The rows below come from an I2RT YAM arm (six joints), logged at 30 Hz.
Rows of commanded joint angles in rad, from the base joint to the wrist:
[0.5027 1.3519 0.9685 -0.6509 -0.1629 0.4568]
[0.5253 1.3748 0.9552 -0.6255 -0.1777 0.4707]
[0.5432 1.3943 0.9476 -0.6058 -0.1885 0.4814]
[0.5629 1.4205 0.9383 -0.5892 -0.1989 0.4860]
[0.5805 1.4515 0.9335 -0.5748 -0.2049 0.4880]
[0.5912 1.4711 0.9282 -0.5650 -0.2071 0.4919]
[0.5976 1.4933 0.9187 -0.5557 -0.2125 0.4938]
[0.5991 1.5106 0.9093 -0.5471 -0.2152 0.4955]
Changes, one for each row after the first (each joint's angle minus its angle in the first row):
[0.0226 0.0229 -0.0133 0.0254 -0.0148 0.0139]
[0.0405 0.0424 -0.0209 0.0451 -0.0256 0.0246]
[0.0602 0.0686 -0.0302 0.0617 -0.0360 0.0292]
[0.0778 0.0996 -0.0350 0.0761 -0.0420 0.0312]
[0.0885 0.1192 -0.0403 0.0859 -0.0442 0.0351]
[0.0949 0.1414 -0.0498 0.0952 -0.0496 0.0370]
[0.0964 0.1587 -0.0592 0.1038 -0.0523 0.0387]

